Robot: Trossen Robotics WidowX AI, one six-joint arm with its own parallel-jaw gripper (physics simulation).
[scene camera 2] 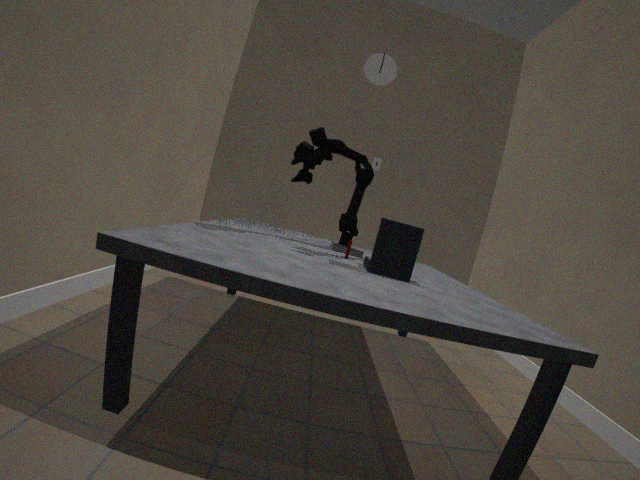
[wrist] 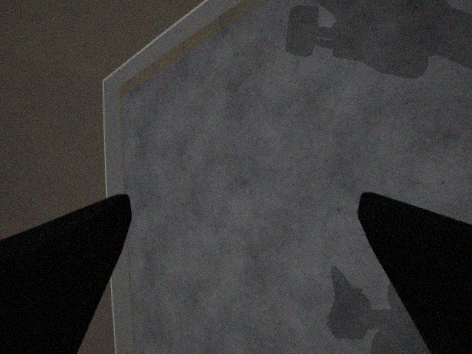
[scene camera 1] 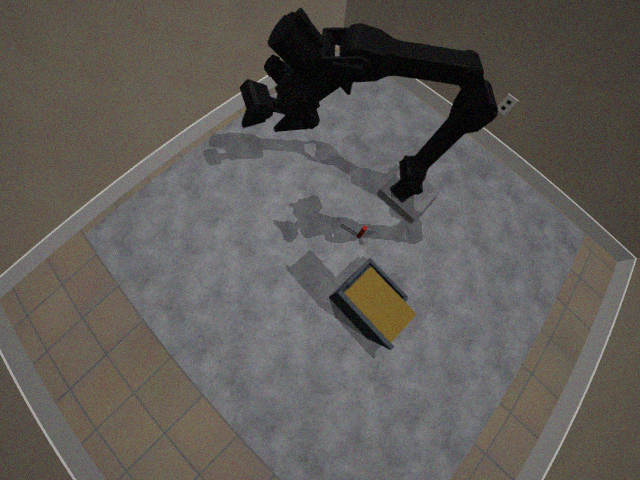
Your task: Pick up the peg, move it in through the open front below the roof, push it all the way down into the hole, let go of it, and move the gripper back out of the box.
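Frame: origin at the arm's base, x down, y left, z ahead, level; millimetres.
Where they show: gripper, fingertip midpoint: (scene camera 2: 291, 173) (wrist: 246, 204) (scene camera 1: 259, 127); arm's base, origin of the base link: (scene camera 2: 344, 245) (scene camera 1: 402, 190).
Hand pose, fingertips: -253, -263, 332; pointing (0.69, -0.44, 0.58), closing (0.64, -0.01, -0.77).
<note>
Each offset is from my fingertips to the top centre of the thing, as dx, dy, dz. "spot": to the spot under its first point. Level surfaces: height alone.
The red peg @[+206, +292, -121] (scene camera 1: 362, 231) (scene camera 2: 348, 249) stands upright on the table, between the arm's base and the box. The box has a yellow roof @[+84, +455, -17] (scene camera 1: 379, 303) and dark walls; a dark wall of the box @[spot: +183, +466, +67] (scene camera 2: 397, 250) shows in the second scene view. The hole and the inside of the box are hidden. My gripper (scene camera 1: 259, 126) (scene camera 2: 292, 172) (wrist: 246, 204) is open and empty, high above the table, well away from the peg and the box. The peg does not show in the wrist view.
The grey table @[dx +286] (scene camera 1: 258, 361) (scene camera 2: 232, 258) carries the arm's base plate (scene camera 1: 397, 205) behind the peg. Shadows of the arm fall across the table near the peg. Walls stand beyond the table, with a round clock (scene camera 2: 380, 69) on one.
</note>
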